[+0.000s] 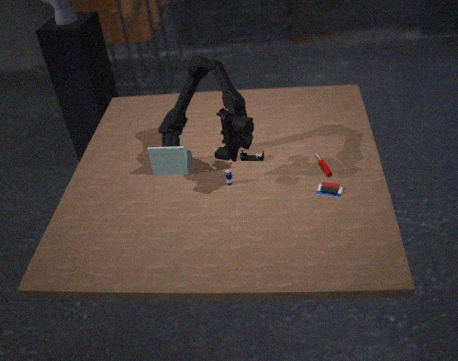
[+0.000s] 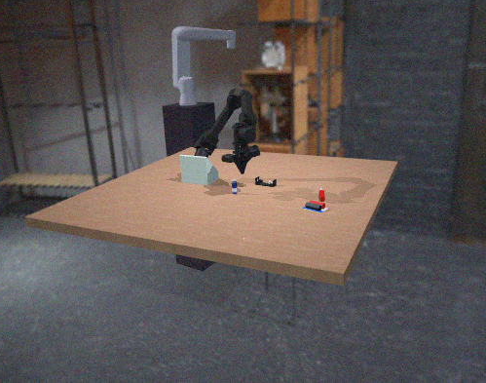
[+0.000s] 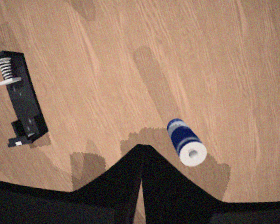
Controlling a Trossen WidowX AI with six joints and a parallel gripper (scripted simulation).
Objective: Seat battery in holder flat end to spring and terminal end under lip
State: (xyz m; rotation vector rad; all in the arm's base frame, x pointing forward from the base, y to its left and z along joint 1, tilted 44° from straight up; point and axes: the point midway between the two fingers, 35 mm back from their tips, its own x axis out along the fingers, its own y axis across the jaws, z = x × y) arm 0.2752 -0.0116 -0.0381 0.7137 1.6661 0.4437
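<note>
Now: the battery 50 mm below my gripper tip, 40 mm to the right of it and 20 mm behind it. Also, from my gripper tip: red screwdriver (330 mm ahead, 120 mm to the left, 70 mm below).
</note>
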